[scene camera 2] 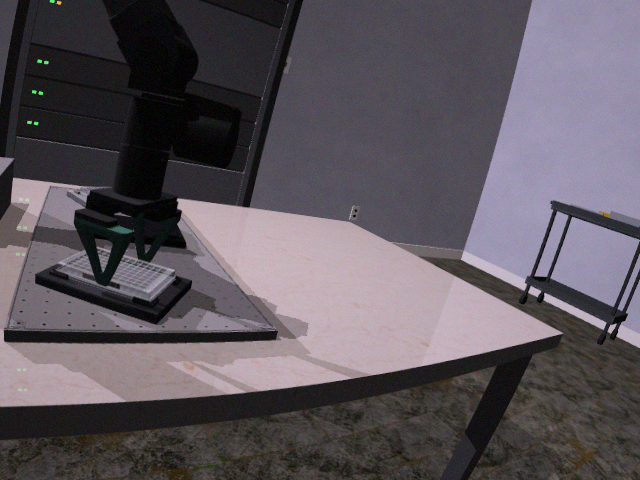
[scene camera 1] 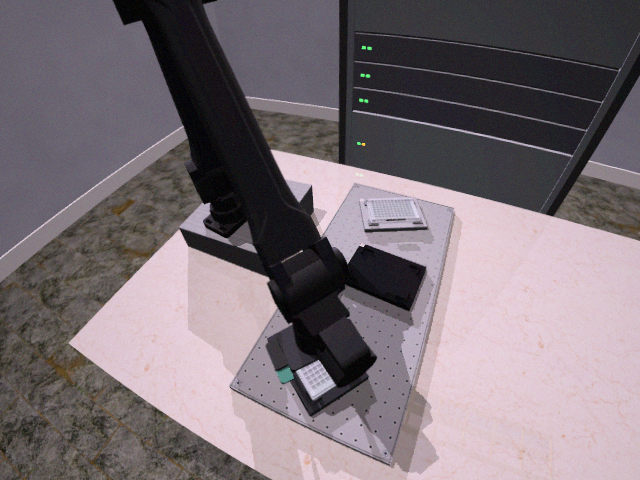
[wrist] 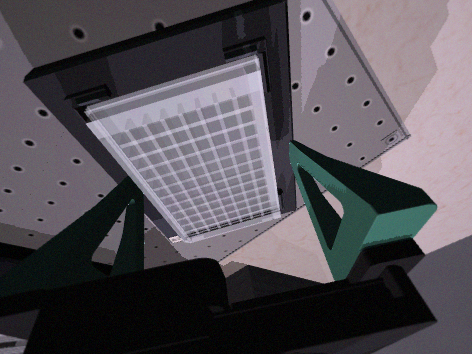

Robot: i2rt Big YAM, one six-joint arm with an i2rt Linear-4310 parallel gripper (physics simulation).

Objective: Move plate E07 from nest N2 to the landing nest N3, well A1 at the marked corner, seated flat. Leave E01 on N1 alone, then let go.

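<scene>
The clear gridded plate [scene camera 1: 312, 378] [scene camera 2: 147, 279] [wrist: 200, 160], taken as E07, lies in the near black nest [scene camera 1: 316, 405] [scene camera 2: 160, 311] [wrist: 165, 65], taken as N2. My gripper [scene camera 2: 124, 271] [wrist: 213, 164] is open with green fingers low on either side of the plate's long sides, with nothing gripped; its fingertips are hidden in scene camera 1. The black landing nest N3 [scene camera 1: 385, 276] [scene camera 2: 178, 238] is in the middle and carries no plate. Another plate, taken as E01 [scene camera 1: 392, 209], sits on the light grey nest N1 [scene camera 1: 398, 226] at the far end.
The nests stand on a perforated grey board [scene camera 1: 367, 413] [scene camera 2: 217, 315] [wrist: 325, 90]. A white tag [wrist: 175, 240] is at one corner of the near nest. The arm's grey base block [scene camera 1: 222, 250] stands left of the board. A rack [scene camera 1: 342, 103] stands behind the table, and a cart [scene camera 2: 578, 302] at the right.
</scene>
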